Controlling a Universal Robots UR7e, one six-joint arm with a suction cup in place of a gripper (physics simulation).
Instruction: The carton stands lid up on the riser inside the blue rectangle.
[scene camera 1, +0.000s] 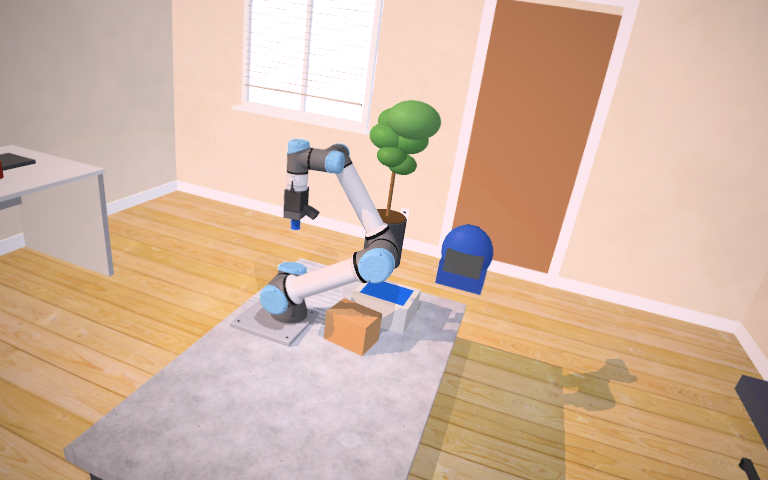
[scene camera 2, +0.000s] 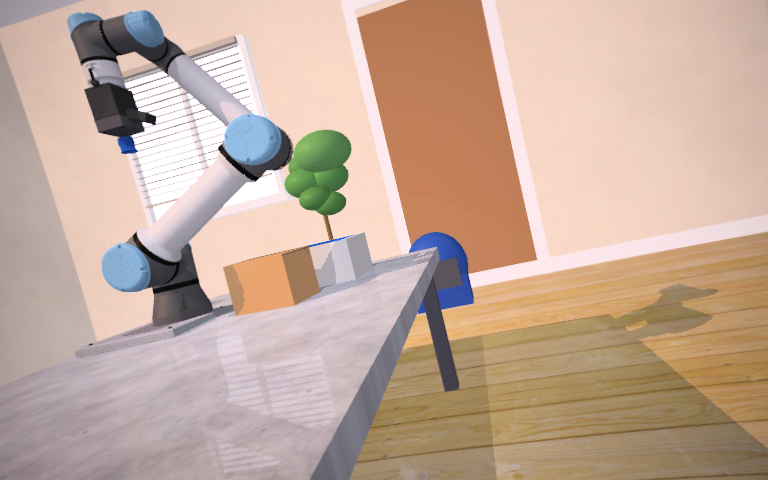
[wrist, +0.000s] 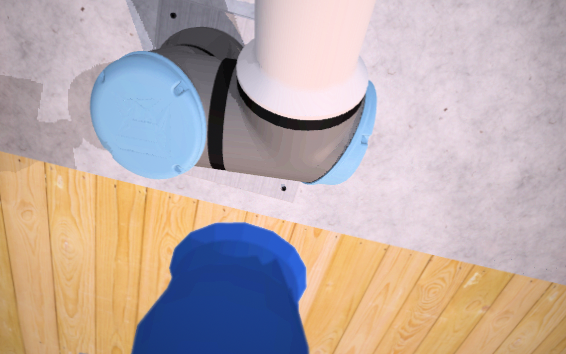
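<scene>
An orange-brown carton stands on the table in front of the white riser, not on it. I cannot tell which of its faces is the lid, or whether it touches the riser. The blue rectangle lies flat on the riser's top, with no carton on it; in scene camera 2 it shows as a thin blue strip. My gripper, a blue suction cup, points down high above the base side of the table, well away from the carton, and holds nothing. The blue cup also fills the lower middle of the wrist view.
The grey table carries the arm's base plate left of the carton. The forearm and elbow stand above and behind the carton. A potted plant and a blue rounded object stand beyond the table.
</scene>
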